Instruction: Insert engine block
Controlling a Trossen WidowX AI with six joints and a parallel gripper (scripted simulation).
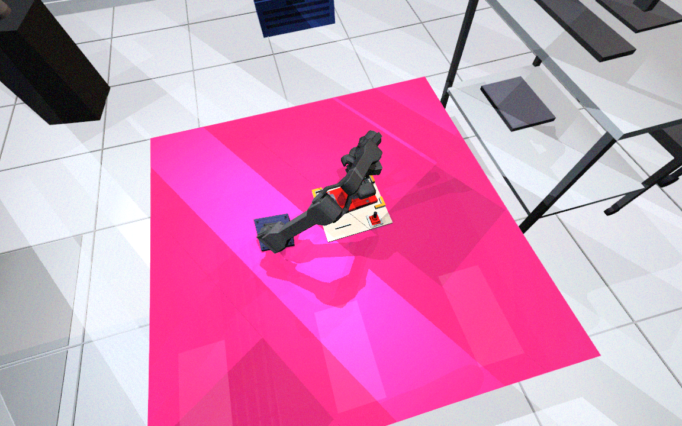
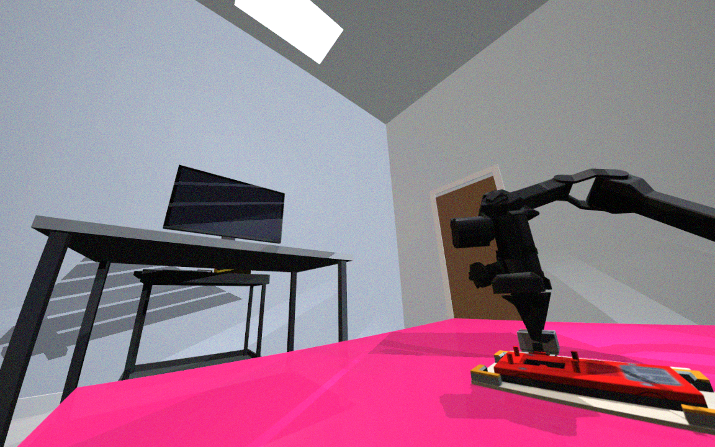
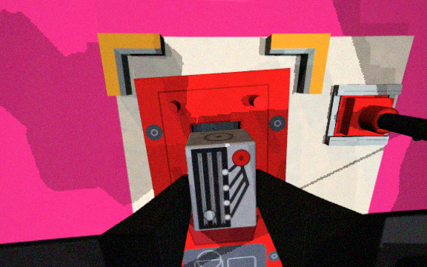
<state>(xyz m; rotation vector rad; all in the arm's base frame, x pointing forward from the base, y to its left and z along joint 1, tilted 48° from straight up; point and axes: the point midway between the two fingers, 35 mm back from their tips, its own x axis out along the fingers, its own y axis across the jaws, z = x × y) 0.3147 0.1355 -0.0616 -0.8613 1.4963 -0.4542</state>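
The grey engine block lies 10 mm below my gripper tip.
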